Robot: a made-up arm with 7 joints. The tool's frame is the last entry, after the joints.
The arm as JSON. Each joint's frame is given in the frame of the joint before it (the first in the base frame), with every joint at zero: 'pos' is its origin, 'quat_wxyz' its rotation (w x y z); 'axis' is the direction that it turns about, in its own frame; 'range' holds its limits. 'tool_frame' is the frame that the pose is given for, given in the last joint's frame.
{
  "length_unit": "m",
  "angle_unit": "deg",
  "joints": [
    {
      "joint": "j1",
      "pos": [
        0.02,
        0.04,
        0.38
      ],
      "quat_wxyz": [
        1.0,
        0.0,
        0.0,
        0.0
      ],
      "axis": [
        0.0,
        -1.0,
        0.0
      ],
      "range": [
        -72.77,
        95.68
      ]
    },
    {
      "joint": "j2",
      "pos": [
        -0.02,
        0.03,
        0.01
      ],
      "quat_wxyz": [
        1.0,
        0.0,
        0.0,
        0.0
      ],
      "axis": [
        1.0,
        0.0,
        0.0
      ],
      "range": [
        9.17,
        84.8
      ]
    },
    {
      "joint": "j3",
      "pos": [
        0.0,
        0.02,
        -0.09
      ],
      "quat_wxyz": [
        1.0,
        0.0,
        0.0,
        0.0
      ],
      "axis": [
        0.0,
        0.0,
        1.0
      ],
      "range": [
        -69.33,
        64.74
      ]
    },
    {
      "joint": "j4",
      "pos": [
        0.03,
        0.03,
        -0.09
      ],
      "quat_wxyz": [
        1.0,
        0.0,
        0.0,
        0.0
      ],
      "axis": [
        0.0,
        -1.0,
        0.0
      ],
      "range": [
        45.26,
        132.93
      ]
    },
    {
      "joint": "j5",
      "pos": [
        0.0,
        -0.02,
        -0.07
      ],
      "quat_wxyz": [
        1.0,
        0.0,
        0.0,
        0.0
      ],
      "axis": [
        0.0,
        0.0,
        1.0
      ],
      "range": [
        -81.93,
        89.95
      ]
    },
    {
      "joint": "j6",
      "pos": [
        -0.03,
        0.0,
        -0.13
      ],
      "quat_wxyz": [
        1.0,
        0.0,
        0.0,
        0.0
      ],
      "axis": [
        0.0,
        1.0,
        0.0
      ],
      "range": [
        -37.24,
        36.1
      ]
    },
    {
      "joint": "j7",
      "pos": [
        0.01,
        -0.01,
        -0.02
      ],
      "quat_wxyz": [
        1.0,
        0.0,
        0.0,
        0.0
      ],
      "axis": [
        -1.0,
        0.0,
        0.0
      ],
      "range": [
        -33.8,
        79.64
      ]
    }
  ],
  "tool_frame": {
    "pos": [
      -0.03,
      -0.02,
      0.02
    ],
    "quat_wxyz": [
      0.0,
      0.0,
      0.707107,
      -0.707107
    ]
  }
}
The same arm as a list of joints. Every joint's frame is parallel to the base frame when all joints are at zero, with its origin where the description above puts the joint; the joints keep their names.
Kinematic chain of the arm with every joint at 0, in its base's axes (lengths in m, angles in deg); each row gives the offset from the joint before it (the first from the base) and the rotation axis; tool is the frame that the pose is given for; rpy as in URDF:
j1: xyz 0.02 0.04 0.38 axis -y
j2: xyz -0.02 0.03 0.01 axis +x
j3: xyz 0 0.02 -0.09 axis +z
j4: xyz 0.03 0.03 -0.09 axis -y
j5: xyz 0 -0.02 -0.07 axis +z
j6: xyz -0.03 0 -0.13 axis +y
j7: xyz 0.01 -0.01 -0.02 axis -x
tool: xyz -0.03 -0.02 0.02 rpy -90 0 180
Joint limits (deg, base to tool): -72.77..95.68 9.17..84.8 -69.33..64.74 45.26..132.93 -81.93..89.95 -37.24..36.1 -33.8..79.64

